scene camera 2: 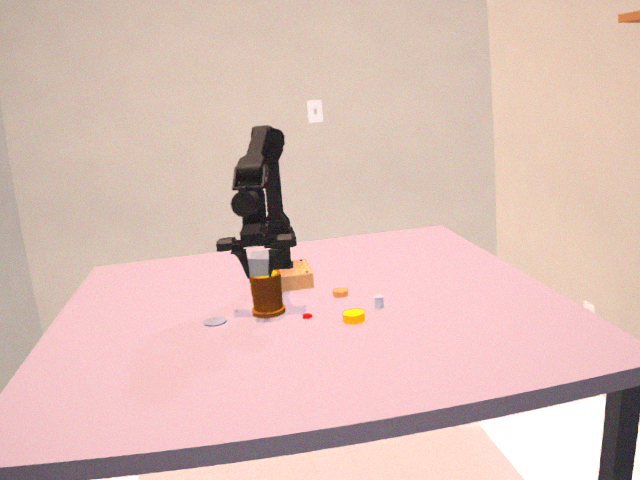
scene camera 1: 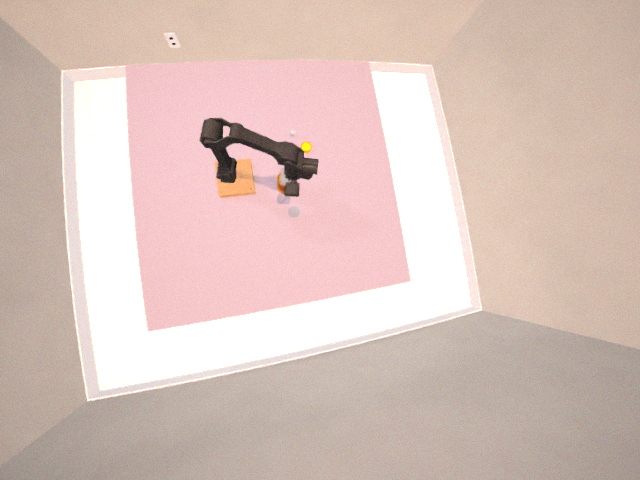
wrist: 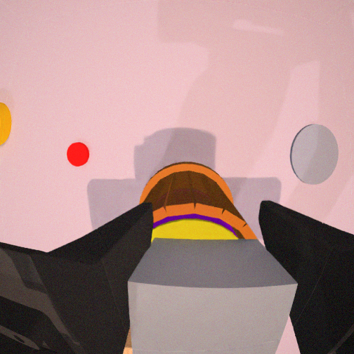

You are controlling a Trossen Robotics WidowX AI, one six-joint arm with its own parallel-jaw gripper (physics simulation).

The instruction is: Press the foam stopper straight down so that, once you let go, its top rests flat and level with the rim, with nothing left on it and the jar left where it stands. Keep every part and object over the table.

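The brown jar with orange rims stands on the table; it may lean slightly, which I cannot tell surely. The foam stopper, yellow on top with a purple edge, sits in its mouth, its top about at rim height in scene camera 2. My gripper is shut on a grey block, held over the stopper with its lower edge at or touching the yellow top. The block and fingers hide the stopper's near part and much of the rim.
On the pink table lie a grey disc, a red disc, a yellow disc, an orange disc and a small pale cylinder.
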